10 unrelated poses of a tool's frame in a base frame.
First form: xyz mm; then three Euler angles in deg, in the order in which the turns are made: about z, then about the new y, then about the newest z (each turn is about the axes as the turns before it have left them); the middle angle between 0 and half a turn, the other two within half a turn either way.
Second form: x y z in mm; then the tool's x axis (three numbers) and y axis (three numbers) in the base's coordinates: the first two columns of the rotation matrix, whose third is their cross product. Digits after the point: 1 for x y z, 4 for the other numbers.
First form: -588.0, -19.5, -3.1, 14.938, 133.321, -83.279
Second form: -588.0, -19.5, -3.1, 0.1784, -0.9803, -0.0851, -0.6885, -0.0626, -0.7225
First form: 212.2, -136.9, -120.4, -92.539, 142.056, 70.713
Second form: 212.2, -136.9, -120.4, 0.9545, 0.2184, -0.2031, 0.2970, -0.7583, 0.5804
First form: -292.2, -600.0, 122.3, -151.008, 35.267, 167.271
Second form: -292.2, -600.0, 122.3, 0.8034, 0.1933, 0.5632, -0.3154, 0.9404, 0.1272
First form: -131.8, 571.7, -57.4, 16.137, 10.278, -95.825
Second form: -131.8, 571.7, -57.4, 0.1806, -0.9834, 0.0181, 0.9685, 0.1746, -0.1775
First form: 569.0, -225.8, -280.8, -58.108, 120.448, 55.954
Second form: 569.0, -225.8, -280.8, 0.5536, 0.6786, -0.4826, 0.6972, -0.0607, 0.7143
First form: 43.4, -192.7, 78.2, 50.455, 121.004, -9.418
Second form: 43.4, -192.7, 78.2, -0.1974, -0.4960, -0.8456, -0.8144, 0.5631, -0.1403
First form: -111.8, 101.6, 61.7, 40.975, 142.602, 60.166
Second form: -111.8, 101.6, 61.7, -0.8672, 0.3958, -0.3021, 0.1941, 0.8275, 0.5269
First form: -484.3, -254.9, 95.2, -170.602, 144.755, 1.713
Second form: -484.3, -254.9, 95.2, 0.8103, 0.1038, -0.5768, 0.1391, -0.9901, 0.0173
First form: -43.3, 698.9, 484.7, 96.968, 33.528, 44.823
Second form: -43.3, 698.9, 484.7, -0.7714, 0.5014, -0.3918, -0.6328, -0.6693, 0.3894
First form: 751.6, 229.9, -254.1, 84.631, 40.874, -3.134
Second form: 751.6, 229.9, -254.1, 0.1251, 0.7466, -0.6534, -0.9903, 0.1346, -0.0358
